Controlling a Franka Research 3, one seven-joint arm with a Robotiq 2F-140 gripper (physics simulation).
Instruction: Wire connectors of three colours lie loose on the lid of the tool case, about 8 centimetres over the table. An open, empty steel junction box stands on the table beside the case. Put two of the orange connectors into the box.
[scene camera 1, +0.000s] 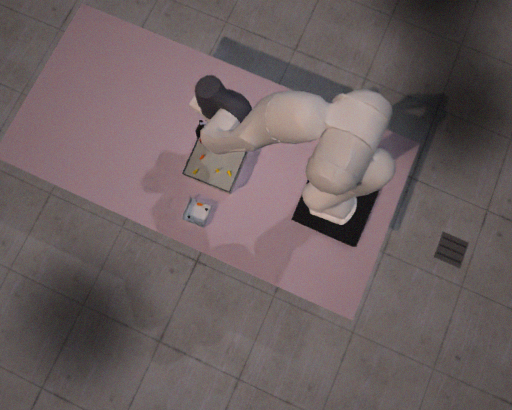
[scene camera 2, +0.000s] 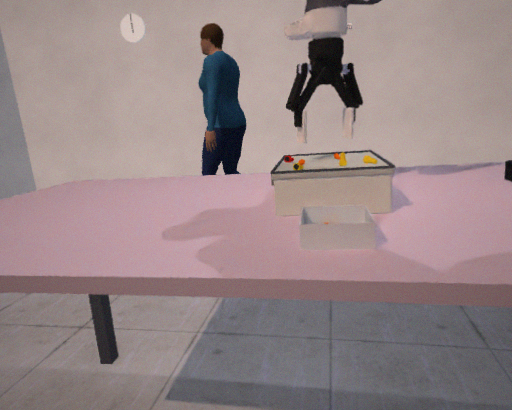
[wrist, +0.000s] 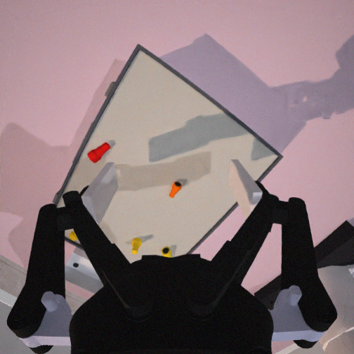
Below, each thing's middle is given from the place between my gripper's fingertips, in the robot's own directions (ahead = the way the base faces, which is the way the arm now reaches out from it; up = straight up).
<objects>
Now: the tool case (scene camera 2: 322, 182) 80 mm below my hand, 60 mm to the left of it and 10 mm behind it. From my hand the other things lie so: steel junction box (scene camera 2: 352, 227) (330 mm to the left, 110 mm below, 60 mm behind).
</objects>
